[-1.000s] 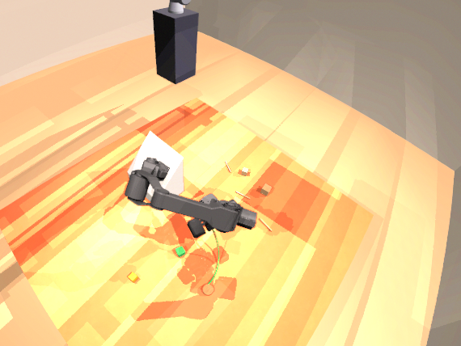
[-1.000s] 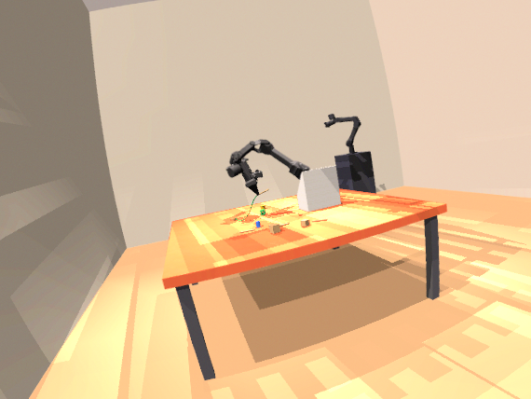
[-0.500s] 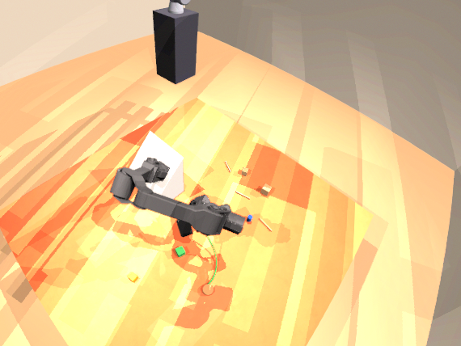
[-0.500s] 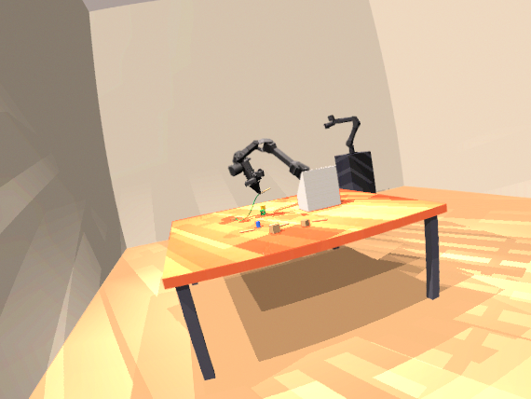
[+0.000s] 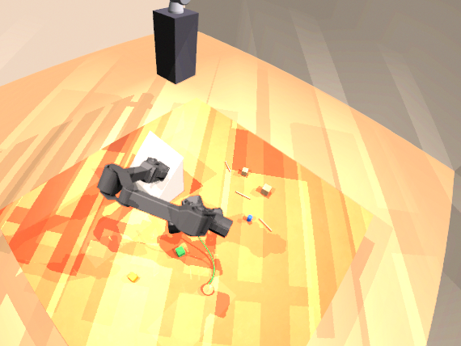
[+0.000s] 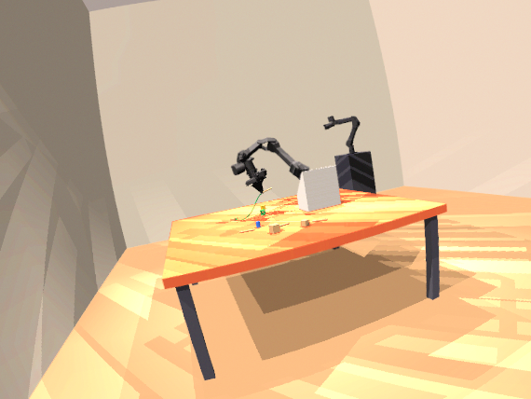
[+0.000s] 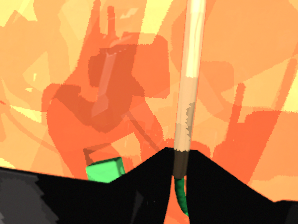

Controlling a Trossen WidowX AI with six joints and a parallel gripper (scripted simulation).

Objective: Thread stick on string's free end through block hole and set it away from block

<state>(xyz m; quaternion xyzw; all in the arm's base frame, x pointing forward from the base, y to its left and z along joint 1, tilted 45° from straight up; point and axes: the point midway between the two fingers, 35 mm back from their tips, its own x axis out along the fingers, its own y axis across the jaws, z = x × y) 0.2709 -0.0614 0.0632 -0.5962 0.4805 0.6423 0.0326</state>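
Now: gripper tip 6 cm past the yellow cube, 27 cm to the left of it and 13 cm above it. Also, from my gripper tip: green block 8 cm to the right, 12 cm below; then thin wooden stick 1 cm behind, 1 cm to the left, 1 cm above; then round wooden button 18 cm ahead, 12 cm to the right, 13 cm below.
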